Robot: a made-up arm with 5 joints.
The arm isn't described. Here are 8 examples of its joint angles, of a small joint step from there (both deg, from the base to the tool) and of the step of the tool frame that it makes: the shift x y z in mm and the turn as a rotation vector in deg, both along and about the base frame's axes.
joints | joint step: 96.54 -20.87 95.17 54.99 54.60 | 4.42 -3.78 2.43 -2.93 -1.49
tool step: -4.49 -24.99 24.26 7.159 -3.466 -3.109
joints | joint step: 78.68 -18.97 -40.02 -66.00 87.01 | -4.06 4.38 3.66 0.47 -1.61
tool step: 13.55 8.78 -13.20 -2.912 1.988 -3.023
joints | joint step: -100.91 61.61 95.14 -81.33 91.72 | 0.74 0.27 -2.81 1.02 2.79
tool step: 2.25 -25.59 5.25 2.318 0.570 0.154
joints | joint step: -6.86 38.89 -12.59 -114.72 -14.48 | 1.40 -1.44 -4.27 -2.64 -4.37
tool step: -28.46 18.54 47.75 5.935 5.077 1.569
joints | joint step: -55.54 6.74 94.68 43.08 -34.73 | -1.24 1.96 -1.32 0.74 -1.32
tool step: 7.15 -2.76 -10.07 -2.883 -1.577 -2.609
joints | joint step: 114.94 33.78 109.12 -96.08 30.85 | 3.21 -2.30 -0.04 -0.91 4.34
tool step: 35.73 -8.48 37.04 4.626 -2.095 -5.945
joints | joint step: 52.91 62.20 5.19 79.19 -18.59 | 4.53 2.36 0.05 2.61 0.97
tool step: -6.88 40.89 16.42 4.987 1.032 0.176
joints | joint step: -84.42 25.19 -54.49 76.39 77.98 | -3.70 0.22 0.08 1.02 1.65
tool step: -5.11 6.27 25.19 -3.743 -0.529 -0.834
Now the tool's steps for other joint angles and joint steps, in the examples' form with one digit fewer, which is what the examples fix.
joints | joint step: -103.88 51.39 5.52 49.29 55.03 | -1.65 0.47 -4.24 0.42 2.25
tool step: -34.8 -12.2 -22.2 2.83 -2.52 -1.86
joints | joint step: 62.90 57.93 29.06 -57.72 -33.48 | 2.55 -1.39 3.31 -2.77 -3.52
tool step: 11.6 1.4 -2.9 0.34 -0.63 0.04
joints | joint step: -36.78 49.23 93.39 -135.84 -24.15 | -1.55 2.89 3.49 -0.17 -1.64
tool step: -20.7 -4.1 53.4 -4.29 -2.23 -1.71
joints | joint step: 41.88 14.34 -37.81 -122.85 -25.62 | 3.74 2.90 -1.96 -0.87 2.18
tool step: -11.7 38.6 45.1 2.34 4.02 -2.94
